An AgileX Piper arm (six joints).
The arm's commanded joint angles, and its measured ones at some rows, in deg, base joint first. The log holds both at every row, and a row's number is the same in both.
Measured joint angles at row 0:
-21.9, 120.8, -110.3, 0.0, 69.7, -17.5
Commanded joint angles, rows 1 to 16:
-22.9, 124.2, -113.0, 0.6, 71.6, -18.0
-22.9, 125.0, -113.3, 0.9, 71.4, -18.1
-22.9, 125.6, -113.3, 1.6, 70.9, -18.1
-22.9, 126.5, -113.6, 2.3, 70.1, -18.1
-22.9, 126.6, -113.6, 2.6, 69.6, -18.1
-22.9, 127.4, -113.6, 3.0, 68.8, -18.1
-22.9, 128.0, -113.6, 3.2, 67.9, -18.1
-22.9, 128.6, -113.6, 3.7, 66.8, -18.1
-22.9, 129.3, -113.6, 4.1, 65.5, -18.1
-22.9, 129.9, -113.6, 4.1, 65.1, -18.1
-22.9, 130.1, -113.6, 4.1, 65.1, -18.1
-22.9, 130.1, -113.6, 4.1, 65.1, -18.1
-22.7, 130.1, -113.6, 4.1, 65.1, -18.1
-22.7, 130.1, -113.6, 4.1, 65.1, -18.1
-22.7, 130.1, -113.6, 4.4, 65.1, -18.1
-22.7, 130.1, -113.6, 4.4, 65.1, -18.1
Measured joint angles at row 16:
-22.5, 130.0, -113.2, 3.7, 65.5, -17.8
